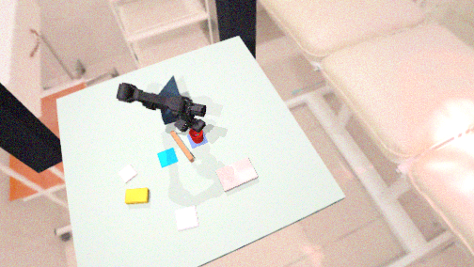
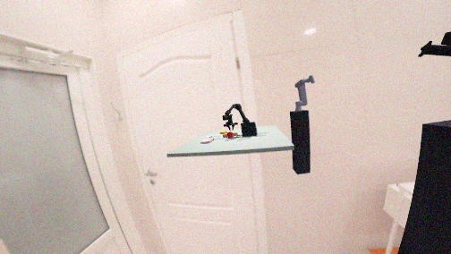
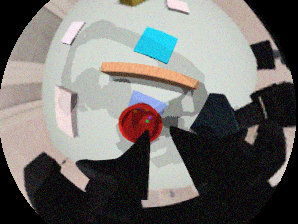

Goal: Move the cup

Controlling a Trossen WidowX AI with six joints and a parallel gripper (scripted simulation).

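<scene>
My gripper tip is now 5 cm above the red cup, 3 cm short of it and 1 cm to the right of it. The rest, counted from my gripper tip: blue pad: 10 cm below, 2 cm ahead, 1 cm to the left; orange bar: 9 cm to the right, 8 cm below, 3 cm ahead; cyan pad: 18 cm to the right, 10 cm below, 4 cm ahead.
</scene>
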